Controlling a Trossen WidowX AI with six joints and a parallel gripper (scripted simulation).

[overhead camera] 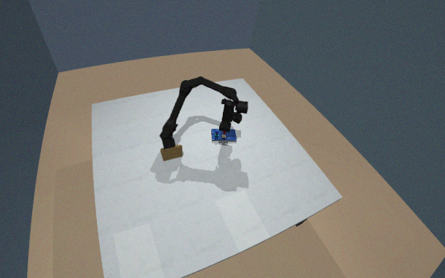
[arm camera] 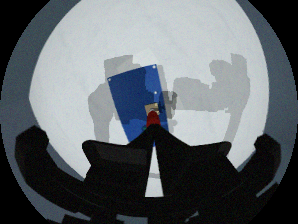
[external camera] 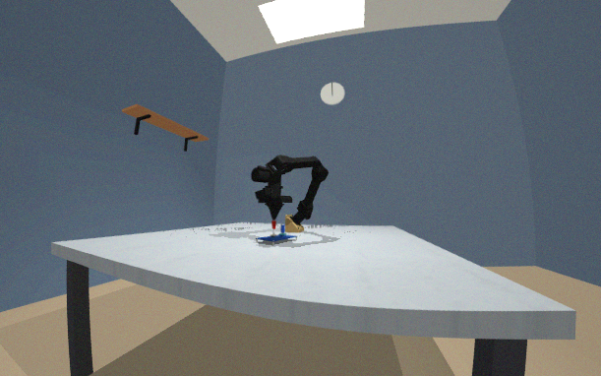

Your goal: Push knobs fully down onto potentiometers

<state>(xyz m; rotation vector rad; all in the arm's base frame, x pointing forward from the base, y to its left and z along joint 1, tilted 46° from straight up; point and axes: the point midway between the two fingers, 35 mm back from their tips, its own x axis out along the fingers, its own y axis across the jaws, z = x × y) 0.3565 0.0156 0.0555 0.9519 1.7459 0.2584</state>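
My gripper tip is 20 mm above the red knob.
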